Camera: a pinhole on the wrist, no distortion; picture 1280 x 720 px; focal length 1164.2 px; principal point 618.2 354.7 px. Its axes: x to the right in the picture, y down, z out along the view. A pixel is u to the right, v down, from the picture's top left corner.
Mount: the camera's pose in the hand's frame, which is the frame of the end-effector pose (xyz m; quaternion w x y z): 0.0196 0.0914 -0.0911 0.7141 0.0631 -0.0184 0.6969
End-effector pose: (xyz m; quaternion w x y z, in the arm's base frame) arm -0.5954 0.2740 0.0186 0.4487 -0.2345 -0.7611 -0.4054
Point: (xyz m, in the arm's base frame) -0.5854 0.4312 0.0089
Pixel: 749 615
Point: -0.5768 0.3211 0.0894
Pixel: 507 61
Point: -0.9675 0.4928 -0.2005
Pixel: 51 477
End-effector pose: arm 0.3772 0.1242 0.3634 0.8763 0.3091 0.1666 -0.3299
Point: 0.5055 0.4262 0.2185
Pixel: behind the camera
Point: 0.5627 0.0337 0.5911
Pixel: 1040 278
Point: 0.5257 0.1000 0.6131
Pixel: 1165 538
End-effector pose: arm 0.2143 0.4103 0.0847 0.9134 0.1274 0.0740 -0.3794
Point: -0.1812 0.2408 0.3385
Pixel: outside the picture
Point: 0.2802 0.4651 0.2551
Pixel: 862 683
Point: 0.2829 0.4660 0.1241
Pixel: 772 619
